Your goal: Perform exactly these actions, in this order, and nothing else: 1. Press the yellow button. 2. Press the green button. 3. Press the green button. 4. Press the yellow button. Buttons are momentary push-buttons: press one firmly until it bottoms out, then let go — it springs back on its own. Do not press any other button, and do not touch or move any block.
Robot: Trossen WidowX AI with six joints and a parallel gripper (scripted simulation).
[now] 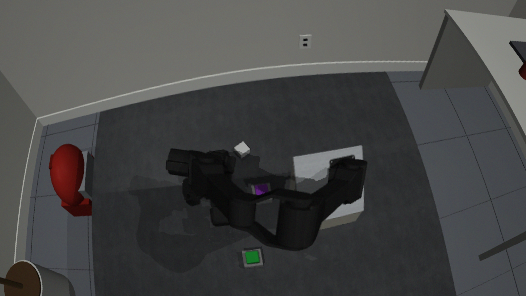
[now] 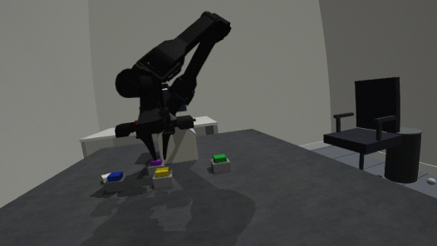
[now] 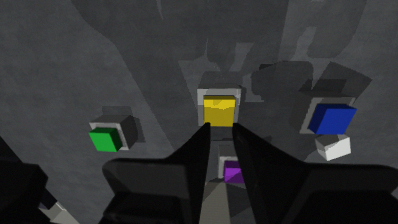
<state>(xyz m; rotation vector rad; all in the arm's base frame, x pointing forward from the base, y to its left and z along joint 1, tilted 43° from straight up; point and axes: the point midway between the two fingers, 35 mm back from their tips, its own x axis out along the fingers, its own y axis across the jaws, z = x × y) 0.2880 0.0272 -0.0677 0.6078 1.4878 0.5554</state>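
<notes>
Now: the yellow button 3 cm below my gripper tip. Also, from my gripper tip: blue button: 13 cm to the right, 3 cm below, 1 cm behind; then green button: 16 cm to the left, 4 cm behind, 3 cm below; then purple button: 10 cm behind, 3 cm to the right, 3 cm below.
</notes>
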